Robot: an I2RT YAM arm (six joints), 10 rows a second.
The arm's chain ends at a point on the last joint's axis. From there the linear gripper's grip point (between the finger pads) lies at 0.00 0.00 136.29 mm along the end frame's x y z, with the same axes.
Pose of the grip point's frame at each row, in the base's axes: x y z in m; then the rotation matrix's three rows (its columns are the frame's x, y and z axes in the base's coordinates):
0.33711, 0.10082, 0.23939; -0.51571, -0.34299, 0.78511; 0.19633, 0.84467, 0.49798; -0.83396, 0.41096, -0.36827
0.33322, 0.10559, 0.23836; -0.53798, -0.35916, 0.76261; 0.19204, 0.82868, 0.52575; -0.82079, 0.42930, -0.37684
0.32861, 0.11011, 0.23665; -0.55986, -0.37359, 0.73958; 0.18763, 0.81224, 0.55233; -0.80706, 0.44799, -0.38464
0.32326, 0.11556, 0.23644; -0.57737, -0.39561, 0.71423; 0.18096, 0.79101, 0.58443; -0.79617, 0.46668, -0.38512
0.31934, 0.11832, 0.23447; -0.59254, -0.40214, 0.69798; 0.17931, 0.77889, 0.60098; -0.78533, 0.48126, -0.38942
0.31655, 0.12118, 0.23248; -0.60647, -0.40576, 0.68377; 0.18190, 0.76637, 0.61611; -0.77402, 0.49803, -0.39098
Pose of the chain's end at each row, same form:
0.23011, 0.03295, 0.28958; -0.51571, -0.34299, 0.78511; 0.19633, 0.84467, 0.49798; -0.83396, 0.41096, -0.36827
0.22928, 0.03394, 0.28972; -0.53798, -0.35916, 0.76261; 0.19204, 0.82868, 0.52575; -0.82079, 0.42930, -0.37684
0.22781, 0.03483, 0.28907; -0.55986, -0.37359, 0.73958; 0.18763, 0.81224, 0.55233; -0.80706, 0.44799, -0.38464
0.22592, 0.03591, 0.28893; -0.57737, -0.39561, 0.71423; 0.18096, 0.79101, 0.58443; -0.79617, 0.46668, -0.38512
0.22421, 0.03641, 0.28754; -0.59254, -0.40214, 0.69798; 0.17931, 0.77889, 0.60098; -0.78533, 0.48126, -0.38942
0.22336, 0.03721, 0.28577; -0.60647, -0.40576, 0.68377; 0.18190, 0.76637, 0.61611; -0.77402, 0.49803, -0.39098

